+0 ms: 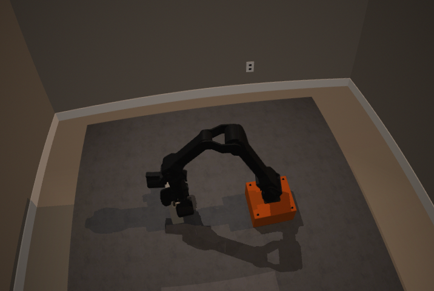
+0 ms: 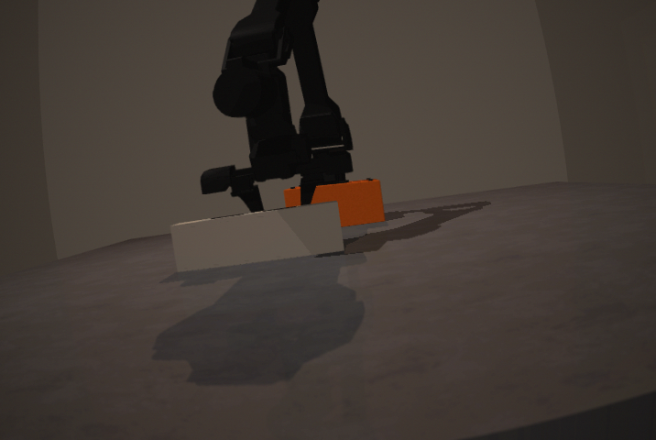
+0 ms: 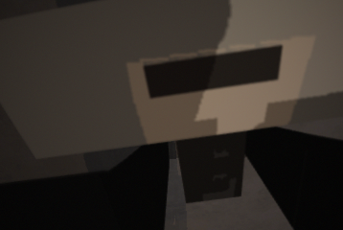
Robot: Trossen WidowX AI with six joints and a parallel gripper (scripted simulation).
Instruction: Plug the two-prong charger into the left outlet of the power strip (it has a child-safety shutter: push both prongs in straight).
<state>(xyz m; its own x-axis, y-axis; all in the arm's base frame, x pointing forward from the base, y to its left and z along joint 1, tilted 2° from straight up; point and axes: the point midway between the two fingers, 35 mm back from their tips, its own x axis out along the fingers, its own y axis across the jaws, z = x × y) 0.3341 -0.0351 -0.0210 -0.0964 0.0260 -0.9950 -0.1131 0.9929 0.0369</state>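
Right now the black charger is 20 mm ahead of my gripper tip and 10 mm above it.
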